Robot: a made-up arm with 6 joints. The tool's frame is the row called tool.
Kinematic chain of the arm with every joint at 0, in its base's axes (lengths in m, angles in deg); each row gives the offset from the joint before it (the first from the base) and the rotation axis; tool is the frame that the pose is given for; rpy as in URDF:
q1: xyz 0 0 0.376 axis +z
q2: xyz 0 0 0 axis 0 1 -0.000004
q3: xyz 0.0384 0 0.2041 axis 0 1 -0.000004
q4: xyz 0.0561 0 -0.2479 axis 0 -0.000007 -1
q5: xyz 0 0 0 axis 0 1 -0.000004
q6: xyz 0.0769 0 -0.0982 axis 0 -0.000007 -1
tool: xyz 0 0 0 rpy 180 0 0
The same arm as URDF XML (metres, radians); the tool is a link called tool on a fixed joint. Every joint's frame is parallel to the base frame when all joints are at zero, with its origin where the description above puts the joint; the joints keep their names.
<robot name="arm">
<joint name="tool_joint" type="fixed"><parent link="link6"/><child link="tool"/><origin xyz="0 0 0" rpy="3.1416 0 0"/></joint>
<joint name="q6" type="continuous"><parent link="link5"/><child link="link6"/><origin xyz="0.0769 0 -0.0982" rpy="0 0 0"/><axis xyz="0 0 -1"/></joint>
<joint name="q5" type="continuous"><parent link="link4"/><child link="link5"/><origin xyz="0 0 0" rpy="0 0 0"/><axis xyz="0 1 0"/></joint>
<joint name="q4" type="continuous"><parent link="link3"/><child link="link4"/><origin xyz="0.0561 0 -0.2479" rpy="0 0 0"/><axis xyz="0 0 -1"/></joint>
<joint name="q3" type="continuous"><parent link="link2"/><child link="link3"/><origin xyz="0.0384 0 0.2041" rpy="0 0 0"/><axis xyz="0 1 0"/></joint>
<joint name="q2" type="continuous"><parent link="link1"/><child link="link2"/><origin xyz="0 0 0" rpy="0 0 0"/><axis xyz="0 1 0"/></joint>
<joint name="q1" type="continuous"><parent link="base_link"/><child link="link1"/><origin xyz="0 0 0.376" rpy="0 0 0"/><axis xyz="0 0 1"/></joint>
<link name="base_link"/>
<link name="link1"/>
<link name="link2"/>
<link name="link3"/>
<link name="link4"/>
<link name="link5"/>
<link name="link6"/>
<link name="tool"/>
</robot>

